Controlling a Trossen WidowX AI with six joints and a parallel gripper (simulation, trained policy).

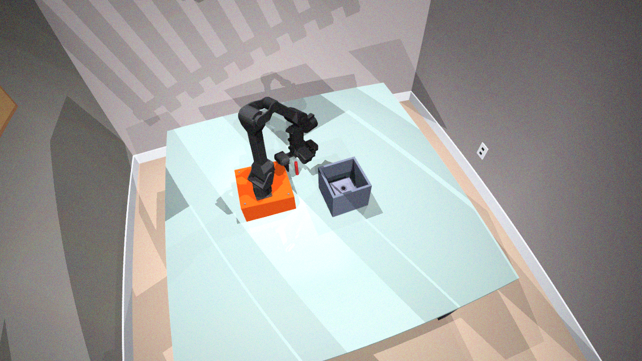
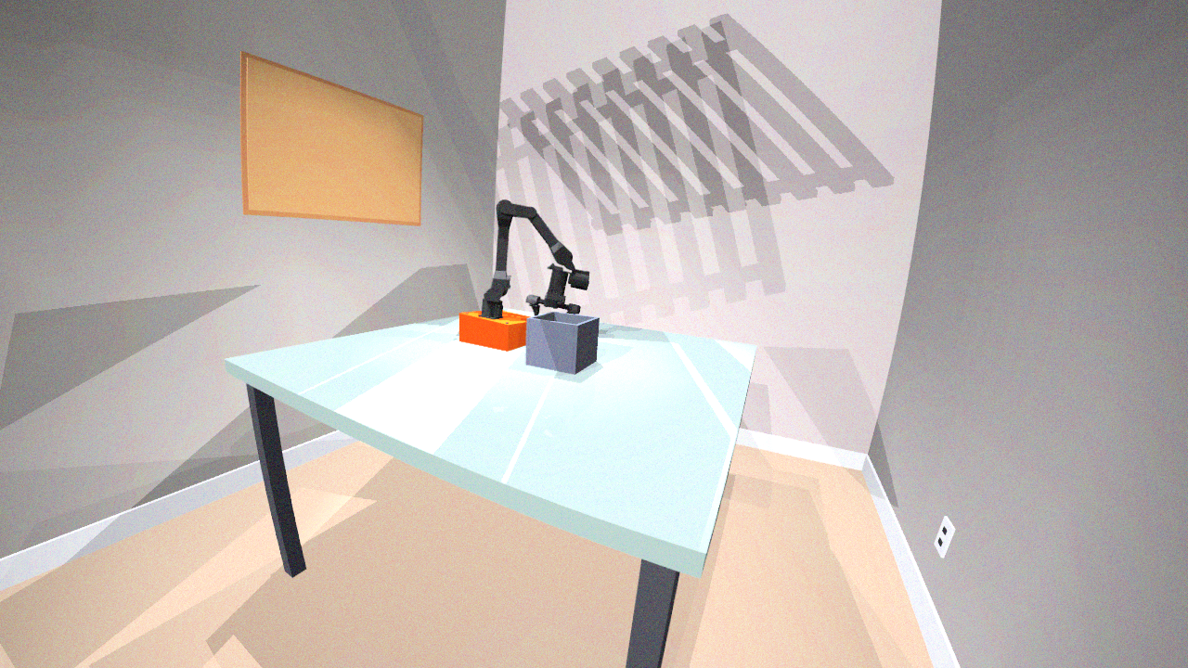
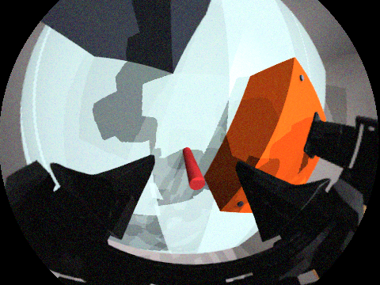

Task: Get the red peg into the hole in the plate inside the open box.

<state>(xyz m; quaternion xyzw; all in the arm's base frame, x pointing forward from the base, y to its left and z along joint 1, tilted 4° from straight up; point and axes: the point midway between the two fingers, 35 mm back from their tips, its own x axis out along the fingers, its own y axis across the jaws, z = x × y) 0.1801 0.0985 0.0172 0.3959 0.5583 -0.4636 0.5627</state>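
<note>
Now: the red peg 20 mm below my gripper tip and 10 mm to the left of it. From my gripper tip the other things lie so: pale plate (180 mm to the right, 140 mm ahead, 10 mm below).
</note>
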